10 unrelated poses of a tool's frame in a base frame.
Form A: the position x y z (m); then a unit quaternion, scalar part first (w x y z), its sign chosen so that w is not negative.
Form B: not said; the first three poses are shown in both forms.
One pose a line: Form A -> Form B
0.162, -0.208, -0.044, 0.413, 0.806, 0.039, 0.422 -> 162, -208, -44, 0.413, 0.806, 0.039, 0.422
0.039, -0.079, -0.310, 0.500, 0.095, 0.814, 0.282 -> 39, -79, -310, 0.500, 0.095, 0.814, 0.282
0.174, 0.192, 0.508, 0.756, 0.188, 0.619, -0.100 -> 174, 192, 508, 0.756, 0.188, 0.619, -0.100
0.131, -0.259, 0.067, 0.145, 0.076, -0.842, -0.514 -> 131, -259, 67, 0.145, 0.076, -0.842, -0.514
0.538, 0.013, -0.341, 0.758, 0.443, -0.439, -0.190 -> 538, 13, -341, 0.758, 0.443, -0.439, -0.190
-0.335, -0.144, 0.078, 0.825, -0.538, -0.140, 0.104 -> -335, -144, 78, 0.825, -0.538, -0.140, 0.104
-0.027, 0.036, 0.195, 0.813, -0.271, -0.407, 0.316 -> -27, 36, 195, 0.813, -0.271, -0.407, 0.316
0.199, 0.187, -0.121, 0.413, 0.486, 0.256, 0.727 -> 199, 187, -121, 0.413, 0.486, 0.256, 0.727
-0.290, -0.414, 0.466, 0.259, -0.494, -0.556, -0.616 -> -290, -414, 466, 0.259, -0.494, -0.556, -0.616
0.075, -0.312, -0.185, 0.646, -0.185, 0.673, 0.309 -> 75, -312, -185, 0.646, -0.185, 0.673, 0.309
